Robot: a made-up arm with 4 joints.
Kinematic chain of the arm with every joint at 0, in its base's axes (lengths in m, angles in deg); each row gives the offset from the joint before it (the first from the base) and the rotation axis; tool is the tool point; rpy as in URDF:
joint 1: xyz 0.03 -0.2 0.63 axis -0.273 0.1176 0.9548
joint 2: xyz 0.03 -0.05 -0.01 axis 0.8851 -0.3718 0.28
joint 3: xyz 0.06 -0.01 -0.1 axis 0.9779 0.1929 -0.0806
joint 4: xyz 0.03 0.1 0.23 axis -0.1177 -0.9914 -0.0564
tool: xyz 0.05 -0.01 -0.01 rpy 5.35 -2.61 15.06
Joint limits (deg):
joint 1: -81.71..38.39
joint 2: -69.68..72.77
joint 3: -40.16..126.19
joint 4: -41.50..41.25
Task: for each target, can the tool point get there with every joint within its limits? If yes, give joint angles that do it. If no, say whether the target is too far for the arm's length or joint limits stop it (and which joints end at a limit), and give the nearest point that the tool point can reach.
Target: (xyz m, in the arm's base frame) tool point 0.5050 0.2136 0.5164
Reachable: no: too far | nearest point 0.2905 -0.0291 0.4277 | short by 0.336 m
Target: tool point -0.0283 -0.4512 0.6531
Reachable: yes | joints -61.35 55.08 37.68 -8.40
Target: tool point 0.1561 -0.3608 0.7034
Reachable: yes | joints -67.05 -25.12 -3.51 29.89
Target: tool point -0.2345 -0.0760 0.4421
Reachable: no: joint limits stop it (at a limit: joint 1, joint 3, joint 4) | nearest point -0.2531 -0.3497 0.4799 | short by 0.277 m
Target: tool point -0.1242 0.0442 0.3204
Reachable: no: joint limits stop it (at a limit: joint 1, joint 3, joint 4) | nearest point 0.0755 -0.0279 0.4682 | short by 0.259 m
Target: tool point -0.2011 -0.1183 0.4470
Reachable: no: joint limits stop it (at a limit: joint 1, joint 3, joint 4) | nearest point -0.2444 -0.3524 0.4656 | short by 0.239 m
